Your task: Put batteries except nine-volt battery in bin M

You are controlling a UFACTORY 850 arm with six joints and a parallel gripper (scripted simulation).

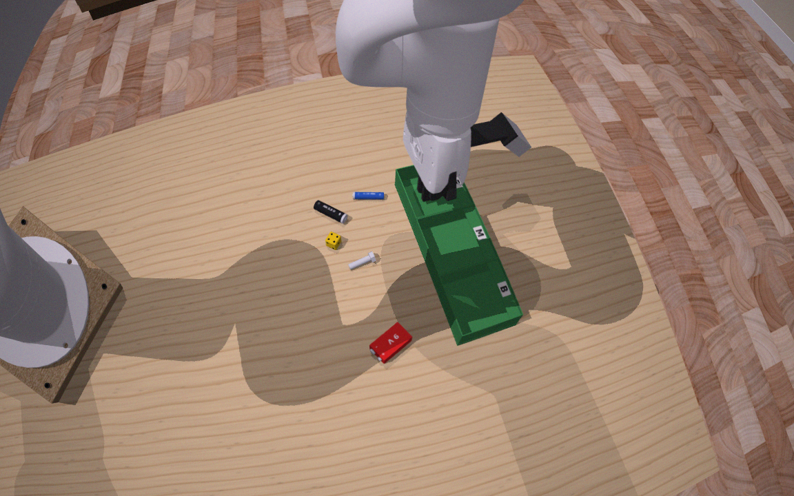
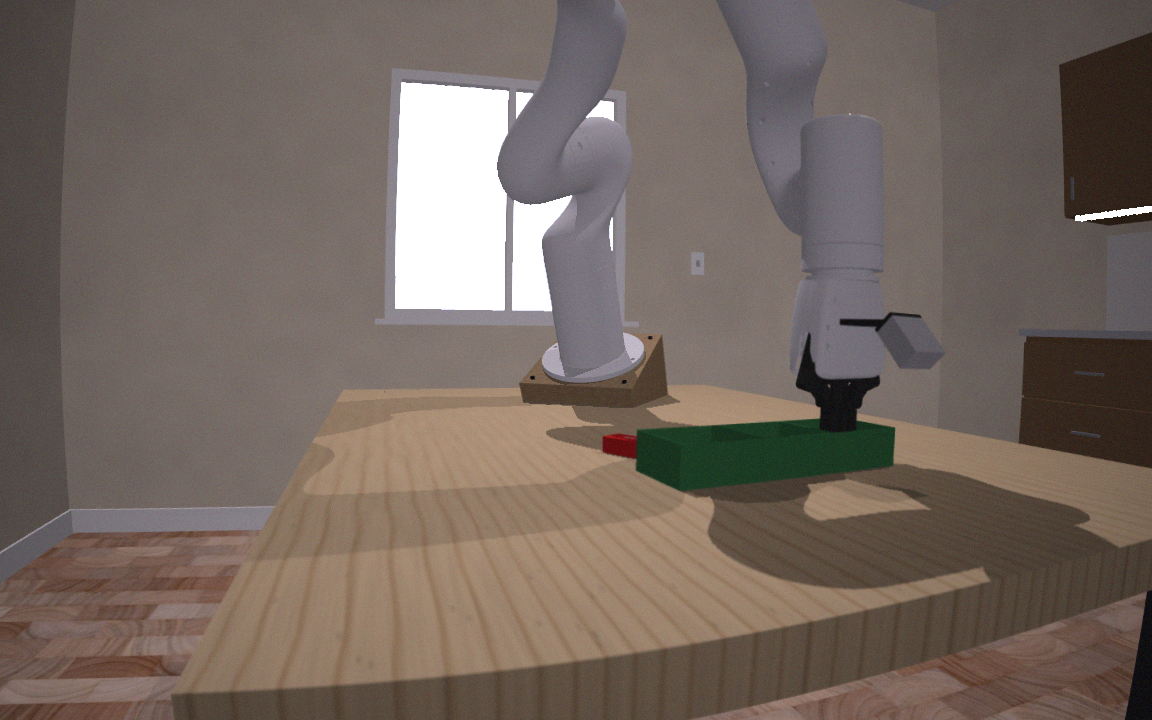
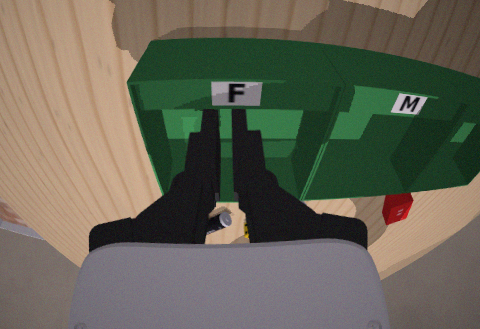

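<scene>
The blue battery is 80 mm behind my hand, 30 mm below it and 10 mm to the left of it. From my hand the other things lie so: white bolt 100 mm behind, 80 mm to the right, 30 mm below; then green three-part bin 90 mm to the right, 20 mm below, 20 mm ahead; then black battery 140 mm behind, 30 mm below.
</scene>
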